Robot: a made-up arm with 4 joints.
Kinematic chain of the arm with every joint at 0, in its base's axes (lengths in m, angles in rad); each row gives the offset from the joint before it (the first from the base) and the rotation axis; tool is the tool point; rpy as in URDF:
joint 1: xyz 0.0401 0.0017 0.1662 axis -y
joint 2: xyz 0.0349 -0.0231 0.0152 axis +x
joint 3: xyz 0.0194 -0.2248 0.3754 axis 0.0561 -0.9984 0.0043
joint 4: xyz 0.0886 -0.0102 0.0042 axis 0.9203 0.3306 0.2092
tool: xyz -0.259 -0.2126 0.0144 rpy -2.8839 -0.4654 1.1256
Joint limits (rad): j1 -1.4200..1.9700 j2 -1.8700..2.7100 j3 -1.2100..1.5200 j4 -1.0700..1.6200
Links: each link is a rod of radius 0.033 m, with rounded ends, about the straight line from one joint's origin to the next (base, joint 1, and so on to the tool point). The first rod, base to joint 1, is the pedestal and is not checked.
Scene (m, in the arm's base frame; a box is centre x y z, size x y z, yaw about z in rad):
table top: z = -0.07
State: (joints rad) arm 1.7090 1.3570 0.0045 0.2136
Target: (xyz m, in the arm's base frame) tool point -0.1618 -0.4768 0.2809
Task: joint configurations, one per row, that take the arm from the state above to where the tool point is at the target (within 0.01 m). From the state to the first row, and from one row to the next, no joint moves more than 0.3 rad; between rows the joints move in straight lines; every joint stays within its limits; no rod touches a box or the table.
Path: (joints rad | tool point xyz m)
1: 1.5701 1.0846 0.1229 0.3398 | 0.2794 -0.5319 0.0692
2: 1.4313 0.8122 0.2413 0.4661 | 0.1450 -0.5579 0.0687
3: 1.2924 0.5398 0.3597 0.5923 | 0.0182 -0.5571 0.1079
4: 1.1536 0.2674 0.4781 0.7186 | -0.0877 -0.5298 0.1818
5: 1.0147 -0.0050 0.5965 0.8448 | -0.1618 -0.4768 0.2809

